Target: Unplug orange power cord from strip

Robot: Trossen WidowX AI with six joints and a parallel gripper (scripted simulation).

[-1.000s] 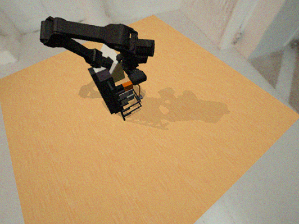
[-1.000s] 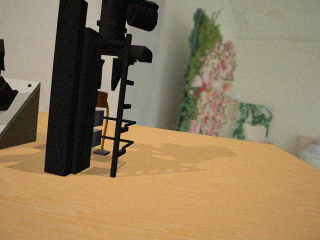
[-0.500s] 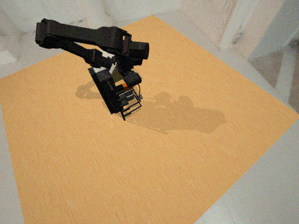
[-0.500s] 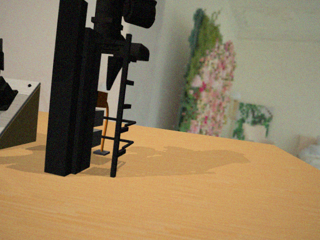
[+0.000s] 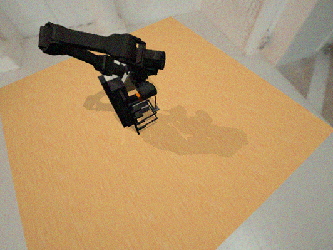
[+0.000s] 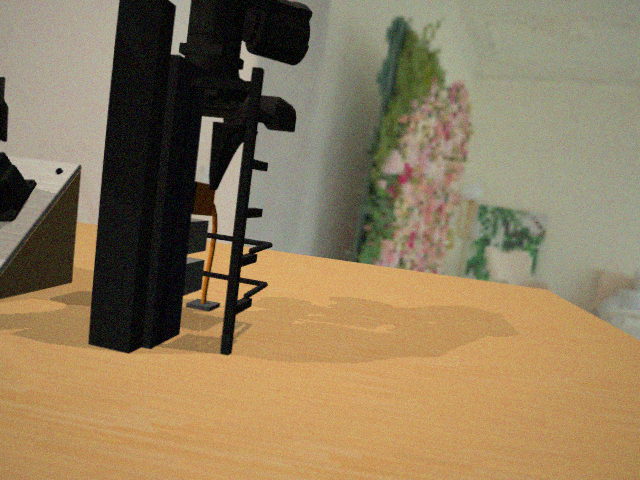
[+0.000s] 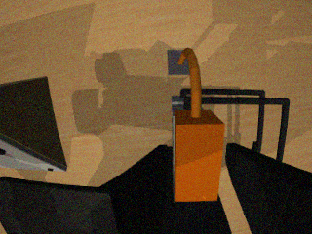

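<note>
Right now my gripper tip is 2 cm to the left of the orange plug. From my gripper tip the other things lie so: grey base 14 cm below, 5 cm to the left, 1 cm ahead; black upright block 13 cm to the right, 2 cm behind.
</note>
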